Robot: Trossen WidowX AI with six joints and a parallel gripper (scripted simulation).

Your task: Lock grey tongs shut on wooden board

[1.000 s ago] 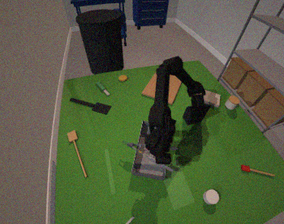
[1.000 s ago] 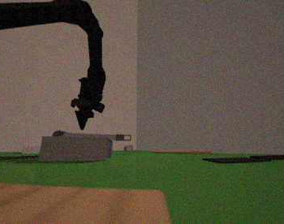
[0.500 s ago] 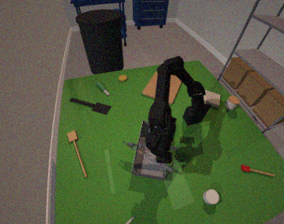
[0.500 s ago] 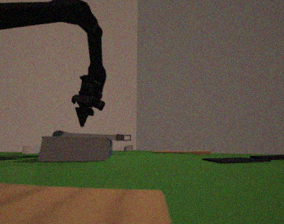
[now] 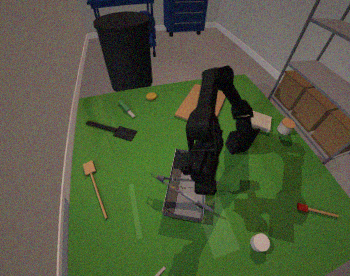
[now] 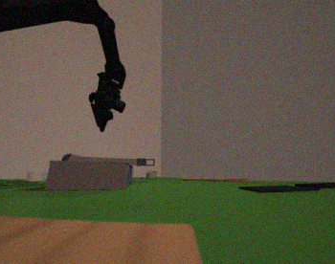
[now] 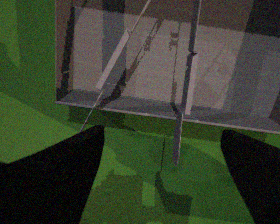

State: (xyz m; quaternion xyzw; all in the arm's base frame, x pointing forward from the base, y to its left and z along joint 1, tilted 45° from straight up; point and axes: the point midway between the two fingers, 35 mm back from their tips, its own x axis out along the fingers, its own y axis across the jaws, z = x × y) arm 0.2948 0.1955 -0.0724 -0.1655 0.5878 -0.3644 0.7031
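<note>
The grey roasting tin lies 160 mm below my gripper tip, 50 mm to the right of it and 20 mm ahead of it. Also, from my gripper tip: black spatula: 470 mm to the right, 340 mm ahead, 180 mm below; then wooden board: 560 mm to the right, 240 mm behind, 180 mm below; then red-headed tool: 500 mm behind, 220 mm to the left, 180 mm below.
</note>
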